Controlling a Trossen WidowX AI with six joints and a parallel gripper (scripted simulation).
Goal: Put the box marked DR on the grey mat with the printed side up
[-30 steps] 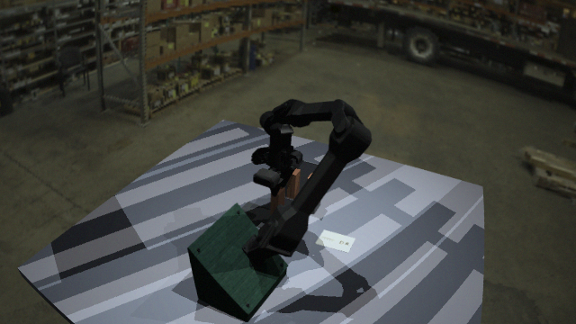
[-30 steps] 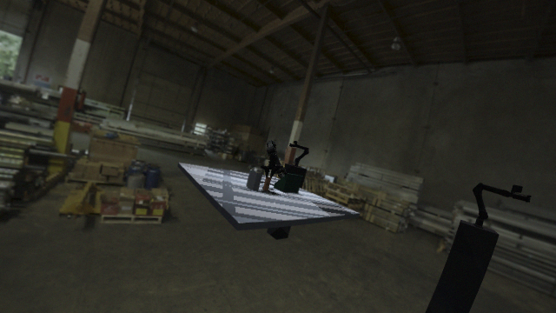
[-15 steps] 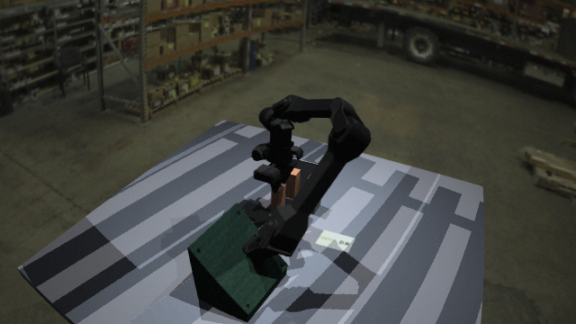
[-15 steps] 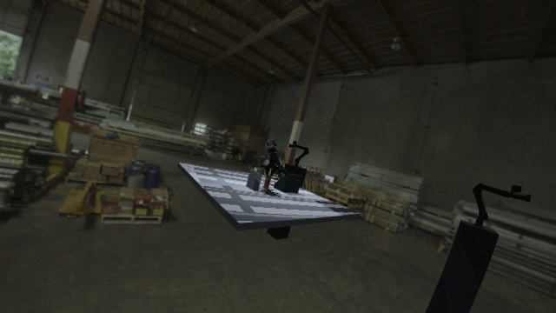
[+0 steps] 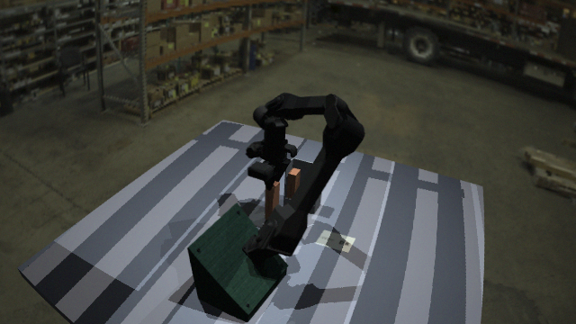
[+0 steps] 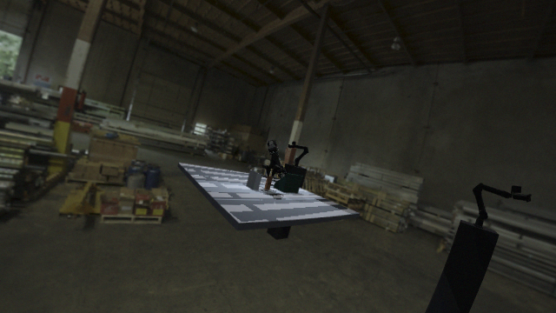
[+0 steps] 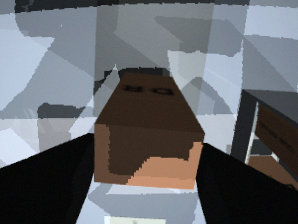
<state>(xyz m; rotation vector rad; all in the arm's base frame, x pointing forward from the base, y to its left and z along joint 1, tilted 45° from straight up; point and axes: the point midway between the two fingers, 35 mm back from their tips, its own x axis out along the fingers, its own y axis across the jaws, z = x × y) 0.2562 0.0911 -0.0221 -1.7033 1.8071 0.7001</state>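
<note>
Right now the grey mat is 12 cm below my gripper tip and 4 cm to the left of it. Round my gripper tip: white card 22 cm to the right, 12 cm below, 1 cm behind.
</note>
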